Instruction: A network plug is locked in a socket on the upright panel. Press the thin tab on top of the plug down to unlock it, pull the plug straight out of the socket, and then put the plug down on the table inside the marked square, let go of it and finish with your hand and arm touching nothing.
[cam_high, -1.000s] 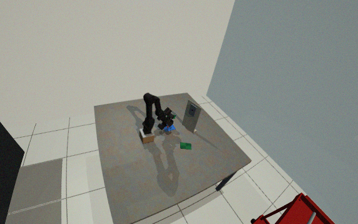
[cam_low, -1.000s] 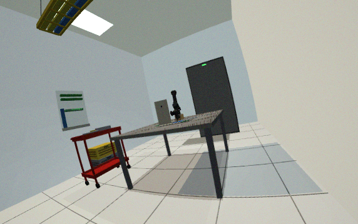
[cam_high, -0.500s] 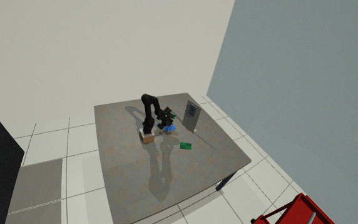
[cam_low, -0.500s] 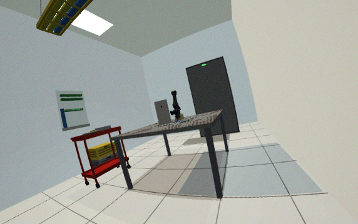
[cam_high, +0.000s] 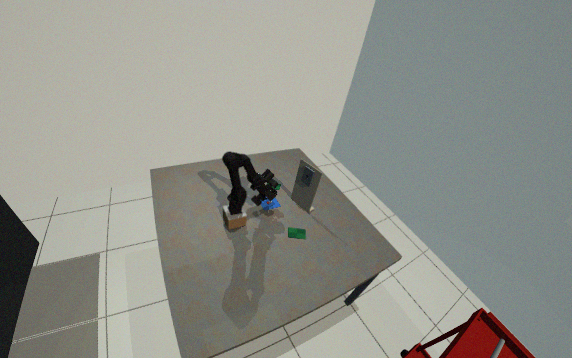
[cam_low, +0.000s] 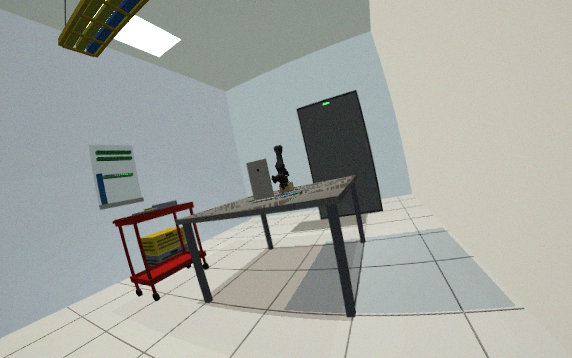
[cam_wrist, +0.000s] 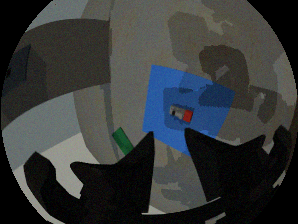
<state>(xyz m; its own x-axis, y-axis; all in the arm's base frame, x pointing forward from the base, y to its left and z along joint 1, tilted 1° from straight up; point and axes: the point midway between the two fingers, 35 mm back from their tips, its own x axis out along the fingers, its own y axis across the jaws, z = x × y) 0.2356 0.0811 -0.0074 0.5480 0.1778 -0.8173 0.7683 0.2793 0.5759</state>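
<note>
Now: gripper tip 1 cm short of the red plug and 4 cm above it. The rest, counted from my gripper tip: upright grey panel 20 cm ahead, 8 cm to the right, 10 cm above; then blue marked square 1 cm ahead, 5 cm below.
</note>
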